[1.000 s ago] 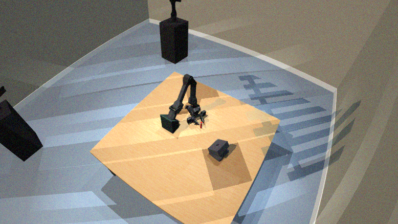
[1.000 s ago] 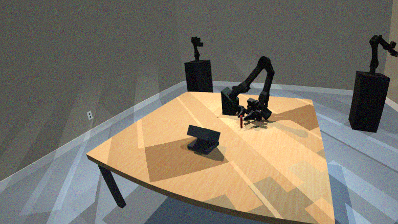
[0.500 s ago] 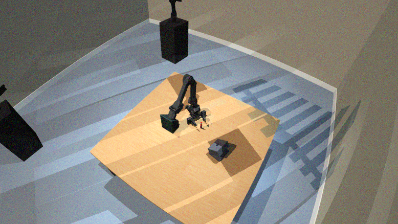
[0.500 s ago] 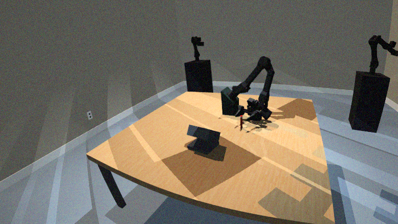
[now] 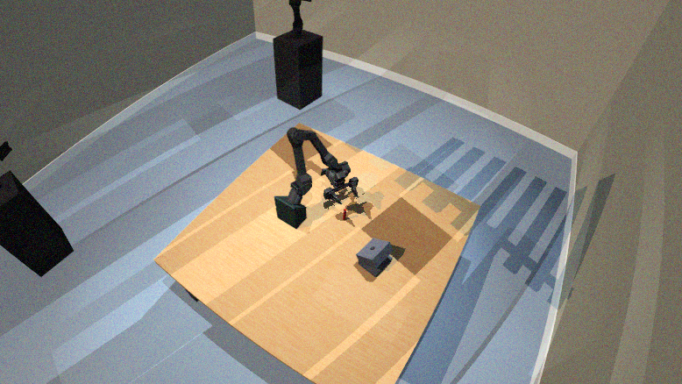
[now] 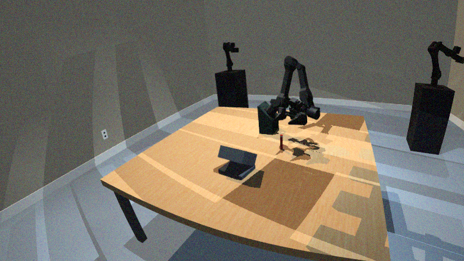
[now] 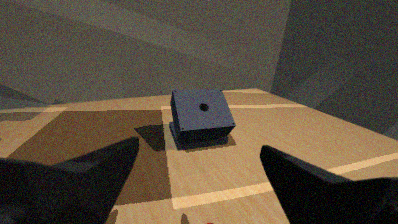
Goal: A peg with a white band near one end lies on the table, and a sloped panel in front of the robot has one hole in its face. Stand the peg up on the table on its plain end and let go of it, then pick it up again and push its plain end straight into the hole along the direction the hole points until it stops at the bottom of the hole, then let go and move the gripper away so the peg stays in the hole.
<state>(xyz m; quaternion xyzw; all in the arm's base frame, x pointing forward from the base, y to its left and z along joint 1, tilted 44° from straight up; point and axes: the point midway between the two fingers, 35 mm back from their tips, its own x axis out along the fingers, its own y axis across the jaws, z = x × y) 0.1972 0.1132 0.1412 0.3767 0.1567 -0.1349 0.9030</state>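
Right now the red peg is 100 mm below my gripper tip, 20 mm behind it and 10 mm to the right of it. From my gripper tip the other things lie so: grey sloped panel (240 mm ahead, 110 mm to the right, 90 mm below); dark panel base (260 mm ahead, 150 mm below, 120 mm to the right).
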